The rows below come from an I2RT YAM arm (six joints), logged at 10 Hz.
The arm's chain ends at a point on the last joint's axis. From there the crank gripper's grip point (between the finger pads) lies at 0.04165 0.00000 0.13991 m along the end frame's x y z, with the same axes.
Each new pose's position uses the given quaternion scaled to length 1; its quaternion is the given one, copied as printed.
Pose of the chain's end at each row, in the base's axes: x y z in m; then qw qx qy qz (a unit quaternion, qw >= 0):
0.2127, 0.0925, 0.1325, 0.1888, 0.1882, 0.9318, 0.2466
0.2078, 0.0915, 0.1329, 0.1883, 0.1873, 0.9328, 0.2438
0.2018, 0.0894, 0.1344, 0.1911, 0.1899, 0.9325, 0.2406
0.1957, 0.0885, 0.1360, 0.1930, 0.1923, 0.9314, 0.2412
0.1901, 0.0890, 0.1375, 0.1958, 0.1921, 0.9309, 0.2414
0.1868, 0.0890, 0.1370, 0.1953, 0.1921, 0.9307, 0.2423
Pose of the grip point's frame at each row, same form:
0.2392, 0.1653, 0.0088, 0.1888, 0.1882, 0.9318, 0.2466
0.2339, 0.1636, 0.0087, 0.1883, 0.1873, 0.9328, 0.2438
0.2288, 0.1606, 0.0099, 0.1911, 0.1899, 0.9325, 0.2406
0.2235, 0.1598, 0.0117, 0.1930, 0.1923, 0.9314, 0.2412
0.2187, 0.1602, 0.0133, 0.1958, 0.1921, 0.9309, 0.2414
0.2153, 0.1604, 0.0129, 0.1953, 0.1921, 0.9307, 0.2423

